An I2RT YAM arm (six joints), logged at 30 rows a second.
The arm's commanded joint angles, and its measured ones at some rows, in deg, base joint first. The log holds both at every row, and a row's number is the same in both.
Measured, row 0: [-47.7 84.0 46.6 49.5 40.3 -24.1]
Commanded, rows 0 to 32: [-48.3 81.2 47.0 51.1 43.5 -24.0]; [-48.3 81.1 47.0 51.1 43.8 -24.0]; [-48.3 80.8 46.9 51.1 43.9 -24.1]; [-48.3 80.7 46.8 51.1 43.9 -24.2]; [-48.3 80.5 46.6 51.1 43.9 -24.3]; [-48.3 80.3 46.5 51.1 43.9 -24.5]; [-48.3 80.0 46.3 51.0 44.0 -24.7]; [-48.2 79.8 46.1 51.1 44.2 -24.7]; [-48.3 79.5 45.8 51.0 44.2 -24.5]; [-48.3 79.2 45.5 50.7 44.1 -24.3]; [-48.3 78.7 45.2 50.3 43.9 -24.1]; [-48.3 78.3 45.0 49.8 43.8 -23.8]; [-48.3 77.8 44.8 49.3 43.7 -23.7]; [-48.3 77.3 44.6 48.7 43.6 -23.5]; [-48.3 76.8 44.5 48.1 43.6 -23.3]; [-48.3 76.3 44.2 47.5 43.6 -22.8]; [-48.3 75.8 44.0 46.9 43.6 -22.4]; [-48.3 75.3 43.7 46.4 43.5 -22.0]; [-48.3 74.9 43.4 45.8 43.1 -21.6]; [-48.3 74.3 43.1 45.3 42.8 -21.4]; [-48.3 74.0 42.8 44.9 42.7 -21.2]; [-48.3 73.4 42.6 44.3 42.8 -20.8]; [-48.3 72.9 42.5 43.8 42.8 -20.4]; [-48.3 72.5 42.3 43.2 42.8 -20.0]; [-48.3 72.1 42.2 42.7 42.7 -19.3]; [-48.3 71.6 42.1 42.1 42.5 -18.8]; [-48.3 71.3 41.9 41.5 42.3 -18.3]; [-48.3 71.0 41.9 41.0 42.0 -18.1]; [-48.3 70.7 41.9 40.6 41.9 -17.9]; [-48.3 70.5 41.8 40.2 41.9 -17.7]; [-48.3 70.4 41.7 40.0 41.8 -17.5]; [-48.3 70.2 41.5 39.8 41.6 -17.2]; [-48.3 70.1 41.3 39.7 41.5 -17.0]
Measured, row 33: [-47.7 71.6 42.2 40.1 41.0 -19.2]
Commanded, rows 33 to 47: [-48.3 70.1 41.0 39.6 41.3 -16.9]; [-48.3 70.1 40.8 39.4 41.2 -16.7]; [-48.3 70.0 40.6 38.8 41.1 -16.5]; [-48.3 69.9 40.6 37.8 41.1 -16.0]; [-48.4 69.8 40.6 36.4 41.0 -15.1]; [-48.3 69.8 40.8 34.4 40.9 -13.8]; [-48.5 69.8 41.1 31.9 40.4 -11.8]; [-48.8 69.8 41.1 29.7 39.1 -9.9]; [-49.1 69.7 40.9 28.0 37.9 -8.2]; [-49.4 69.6 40.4 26.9 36.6 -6.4]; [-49.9 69.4 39.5 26.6 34.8 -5.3]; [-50.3 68.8 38.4 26.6 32.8 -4.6]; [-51.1 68.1 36.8 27.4 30.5 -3.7]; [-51.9 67.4 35.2 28.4 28.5 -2.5]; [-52.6 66.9 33.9 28.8 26.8 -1.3]
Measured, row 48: [-51.0 69.1 36.4 29.1 32.8 -7.3]
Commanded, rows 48 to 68: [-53.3 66.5 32.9 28.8 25.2 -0.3]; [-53.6 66.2 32.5 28.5 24.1 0.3]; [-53.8 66.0 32.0 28.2 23.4 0.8]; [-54.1 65.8 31.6 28.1 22.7 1.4]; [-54.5 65.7 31.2 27.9 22.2 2.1]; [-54.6 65.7 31.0 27.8 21.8 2.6]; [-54.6 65.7 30.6 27.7 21.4 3.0]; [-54.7 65.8 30.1 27.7 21.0 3.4]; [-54.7 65.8 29.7 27.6 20.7 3.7]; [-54.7 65.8 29.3 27.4 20.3 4.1]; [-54.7 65.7 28.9 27.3 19.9 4.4]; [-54.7 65.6 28.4 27.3 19.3 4.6]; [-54.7 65.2 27.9 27.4 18.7 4.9]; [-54.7 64.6 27.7 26.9 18.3 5.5]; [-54.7 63.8 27.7 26.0 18.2 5.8]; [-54.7 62.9 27.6 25.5 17.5 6.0]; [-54.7 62.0 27.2 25.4 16.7 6.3]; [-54.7 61.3 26.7 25.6 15.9 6.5]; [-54.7 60.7 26.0 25.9 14.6 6.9]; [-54.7 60.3 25.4 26.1 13.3 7.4]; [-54.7 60.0 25.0 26.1 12.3 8.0]
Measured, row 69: [-54.4 61.6 26.0 25.1 16.2 5.1]
